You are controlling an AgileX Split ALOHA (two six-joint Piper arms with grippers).
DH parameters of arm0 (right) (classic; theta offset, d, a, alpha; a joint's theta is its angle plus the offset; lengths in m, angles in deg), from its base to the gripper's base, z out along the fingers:
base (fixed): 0 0 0 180
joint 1: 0 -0.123 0 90
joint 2: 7.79 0 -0.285 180
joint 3: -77.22 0 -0.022 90
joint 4: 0 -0.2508 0 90
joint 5: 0 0 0.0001 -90
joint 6: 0 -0.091 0 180
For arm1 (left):
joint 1: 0 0.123 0 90
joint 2: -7.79 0 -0.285 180
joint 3: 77.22 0 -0.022 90
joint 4: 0 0.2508 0 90
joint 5: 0 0 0.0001 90
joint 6: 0 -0.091 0 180
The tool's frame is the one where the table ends.
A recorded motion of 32 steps. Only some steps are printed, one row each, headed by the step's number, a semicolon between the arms.
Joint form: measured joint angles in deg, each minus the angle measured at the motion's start. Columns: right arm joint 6, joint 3, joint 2, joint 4, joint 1, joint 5; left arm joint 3, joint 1, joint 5, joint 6, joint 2, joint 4.
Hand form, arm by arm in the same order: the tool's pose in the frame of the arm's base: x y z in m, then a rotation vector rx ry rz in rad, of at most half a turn. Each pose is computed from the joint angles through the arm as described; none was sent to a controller.
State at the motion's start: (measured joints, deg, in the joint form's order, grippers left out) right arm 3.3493 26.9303 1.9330 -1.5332 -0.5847 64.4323; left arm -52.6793 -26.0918 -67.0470 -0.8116 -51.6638 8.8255
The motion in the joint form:
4: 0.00 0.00 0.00 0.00 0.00 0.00; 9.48 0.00 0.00 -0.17 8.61 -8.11
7: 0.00 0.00 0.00 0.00 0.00 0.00; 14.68 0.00 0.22 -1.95 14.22 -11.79
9: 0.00 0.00 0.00 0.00 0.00 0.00; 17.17 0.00 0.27 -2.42 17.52 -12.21
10: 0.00 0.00 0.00 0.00 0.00 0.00; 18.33 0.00 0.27 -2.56 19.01 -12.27
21: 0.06 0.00 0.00 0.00 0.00 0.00; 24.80 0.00 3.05 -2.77 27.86 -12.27
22: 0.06 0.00 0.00 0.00 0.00 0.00; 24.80 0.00 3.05 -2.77 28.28 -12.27
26: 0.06 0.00 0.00 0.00 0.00 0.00; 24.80 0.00 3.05 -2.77 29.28 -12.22
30: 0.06 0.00 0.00 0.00 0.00 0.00; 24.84 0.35 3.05 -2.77 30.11 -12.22
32: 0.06 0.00 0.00 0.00 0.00 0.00; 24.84 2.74 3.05 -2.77 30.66 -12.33
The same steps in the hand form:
4: 0.0003 0.0022 0.2640 -0.0758 2.1703 0.0052; 0.0998 -0.0477 0.3080 0.6246 2.5830 -0.1280
7: 0.0003 0.0022 0.2640 -0.0758 2.1703 0.0052; 0.0793 -0.0437 0.2917 0.6506 2.5728 -0.2060
9: 0.0003 0.0022 0.2640 -0.0758 2.1703 0.0052; 0.0693 -0.0395 0.2840 0.6565 2.5562 -0.2163
10: 0.0003 0.0022 0.2640 -0.0758 2.1703 0.0052; 0.0651 -0.0375 0.2801 0.6582 2.5498 -0.2181
21: 0.0003 0.0022 0.2640 -0.0769 2.1703 0.0046; 0.0460 -0.0280 0.2592 0.6398 2.4615 -0.2346
22: 0.0003 0.0022 0.2640 -0.0769 2.1703 0.0046; 0.0451 -0.0276 0.2595 0.6382 2.4543 -0.2361
26: 0.0003 0.0022 0.2640 -0.0769 2.1703 0.0046; 0.0430 -0.0264 0.2604 0.6346 2.4372 -0.2384
30: 0.0003 0.0022 0.2640 -0.0769 2.1703 0.0046; 0.0413 -0.0253 0.2609 0.6242 2.4253 -0.2386
32: 0.0003 0.0022 0.2640 -0.0769 2.1703 0.0046; 0.0411 -0.0232 0.2614 0.5708 2.4264 -0.2254

